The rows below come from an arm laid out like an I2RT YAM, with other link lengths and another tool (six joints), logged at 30 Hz.
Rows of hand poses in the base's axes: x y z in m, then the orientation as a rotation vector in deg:
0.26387 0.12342 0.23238 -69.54 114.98 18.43
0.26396 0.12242 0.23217 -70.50 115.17 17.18
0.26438 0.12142 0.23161 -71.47 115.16 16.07
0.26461 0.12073 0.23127 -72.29 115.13 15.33
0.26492 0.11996 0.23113 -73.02 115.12 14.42
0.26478 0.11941 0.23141 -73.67 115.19 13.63
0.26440 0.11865 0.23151 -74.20 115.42 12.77
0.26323 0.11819 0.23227 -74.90 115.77 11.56
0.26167 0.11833 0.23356 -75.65 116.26 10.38
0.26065 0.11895 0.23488 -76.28 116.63 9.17
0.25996 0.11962 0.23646 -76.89 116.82 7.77
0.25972 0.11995 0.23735 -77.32 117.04 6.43
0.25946 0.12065 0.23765 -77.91 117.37 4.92
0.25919 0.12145 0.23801 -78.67 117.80 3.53
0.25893 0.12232 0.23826 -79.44 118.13 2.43
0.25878 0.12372 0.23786 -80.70 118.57 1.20
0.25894 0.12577 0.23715 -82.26 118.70 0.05
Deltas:
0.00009 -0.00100 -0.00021 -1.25 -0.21 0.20
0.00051 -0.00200 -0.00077 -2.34 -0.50 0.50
0.00074 -0.00269 -0.00111 -3.14 -0.67 0.83
0.00105 -0.00346 -0.00125 -4.01 -0.91 1.04
0.00091 -0.00401 -0.00097 -4.81 -1.05 1.20
0.00053 -0.00477 -0.00087 -5.65 -1.11 1.23
-0.00064 -0.00523 -0.00011 -6.82 -1.17 1.22
-0.00220 -0.00509 0.00118 -8.05 -1.09 1.22
-0.00322 -0.00447 0.00250 -9.19 -1.14 1.17
-0.00391 -0.00380 0.00408 -10.38 -1.40 1.10
-0.00415 -0.00347 0.00497 -11.45 -1.65 0.92
-0.00441 -0.00277 0.00527 -12.75 -1.82 0.77
-0.00468 -0.00197 0.00563 -14.09 -1.82 0.74
-0.00494 -0.00110 0.00588 -15.23 -1.76 0.83
-0.00509 0.00030 0.00548 -16.71 -1.53 1.18
-0.00493 0.00235 0.00477 -18.18 -1.43 1.83

